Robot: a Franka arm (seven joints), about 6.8 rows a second.
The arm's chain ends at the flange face. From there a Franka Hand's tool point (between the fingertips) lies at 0.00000 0.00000 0.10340 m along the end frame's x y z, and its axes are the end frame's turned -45 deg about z.
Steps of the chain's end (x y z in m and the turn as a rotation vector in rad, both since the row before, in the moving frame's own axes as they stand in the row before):
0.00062, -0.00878, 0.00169, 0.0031, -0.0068, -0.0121
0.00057, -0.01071, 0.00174, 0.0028, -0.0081, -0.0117
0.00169, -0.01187, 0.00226, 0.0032, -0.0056, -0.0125
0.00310, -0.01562, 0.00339, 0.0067, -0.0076, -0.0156
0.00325, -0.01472, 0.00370, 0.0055, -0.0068, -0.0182
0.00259, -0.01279, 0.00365, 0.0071, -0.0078, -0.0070
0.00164, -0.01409, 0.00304, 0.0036, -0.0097, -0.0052
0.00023, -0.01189, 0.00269, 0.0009, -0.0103, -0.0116
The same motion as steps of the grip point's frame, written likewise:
0.00637, -0.00649, 0.00169, 0.0070, -0.0026, -0.0121
0.00758, -0.00796, 0.00174, 0.0077, -0.0037, -0.0117
0.00941, -0.00784, 0.00226, 0.0062, -0.0017, -0.0125
0.01316, -0.00990, 0.00338, 0.0101, -0.0006, -0.0156
0.01260, -0.00901, 0.00370, 0.0087, -0.0009, -0.0182
0.01082, -0.00830, 0.00364, 0.0105, -0.0005, -0.0070
0.01067, -0.00977, 0.00303, 0.0094, -0.0043, -0.0052
0.00788, -0.00906, 0.00268, 0.0079, -0.0066, -0.0116

